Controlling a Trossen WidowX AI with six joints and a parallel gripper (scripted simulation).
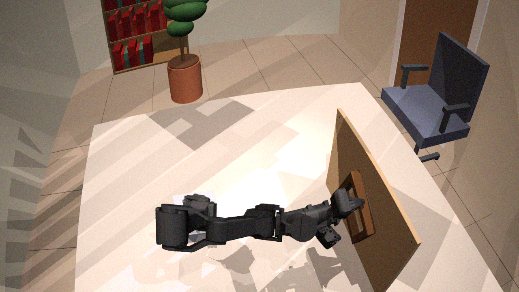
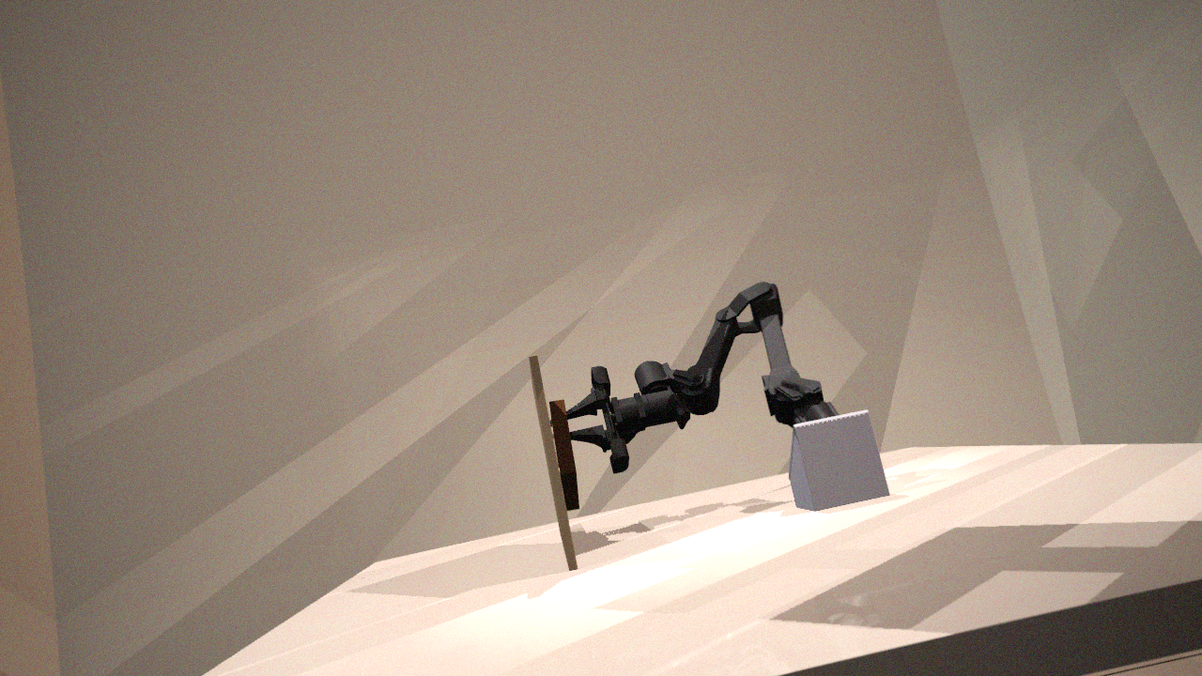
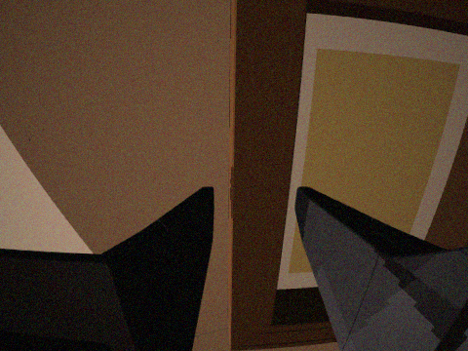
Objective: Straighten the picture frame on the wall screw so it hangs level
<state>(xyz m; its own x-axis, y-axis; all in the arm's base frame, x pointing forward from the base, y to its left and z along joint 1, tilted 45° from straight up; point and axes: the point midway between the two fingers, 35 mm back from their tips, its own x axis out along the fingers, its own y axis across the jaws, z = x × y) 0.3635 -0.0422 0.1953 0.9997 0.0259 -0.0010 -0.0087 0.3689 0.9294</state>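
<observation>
The picture frame lies 50 mm below my gripper tip, 20 mm to the left of it and 10 mm ahead of it. The rest, counted from my gripper tip: board wall (50 mm below, 20 mm to the left, 20 mm ahead).
</observation>
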